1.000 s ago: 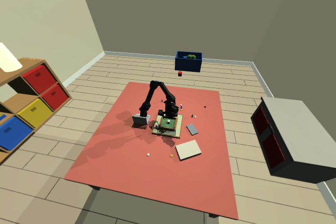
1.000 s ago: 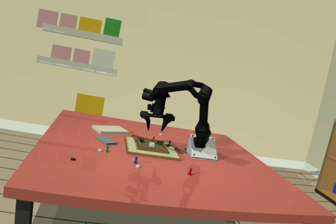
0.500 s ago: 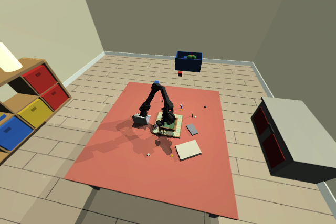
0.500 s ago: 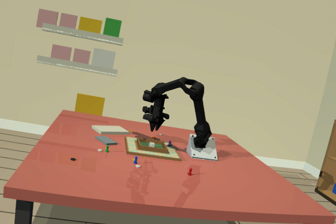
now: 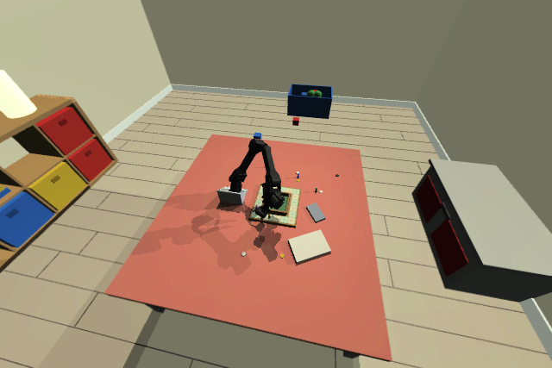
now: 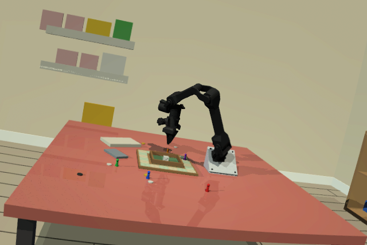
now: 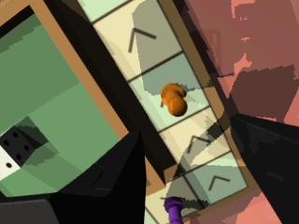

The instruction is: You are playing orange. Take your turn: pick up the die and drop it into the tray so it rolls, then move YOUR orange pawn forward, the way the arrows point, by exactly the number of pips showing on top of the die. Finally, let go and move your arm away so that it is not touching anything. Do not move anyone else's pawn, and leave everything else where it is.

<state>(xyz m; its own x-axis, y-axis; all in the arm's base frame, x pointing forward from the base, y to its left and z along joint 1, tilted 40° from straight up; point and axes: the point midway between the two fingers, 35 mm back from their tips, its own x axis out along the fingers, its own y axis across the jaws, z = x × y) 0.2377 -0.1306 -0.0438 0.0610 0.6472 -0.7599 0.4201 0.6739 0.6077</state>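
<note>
The orange pawn lies 50 mm below my gripper tip. From my gripper tip the other things lie so: purple pawn: 90 mm behind, 50 mm to the left, 50 mm below; then grey die: 30 mm ahead, 120 mm to the left, 50 mm below; then green tray: 30 mm ahead, 110 mm to the left, 70 mm below.
</note>
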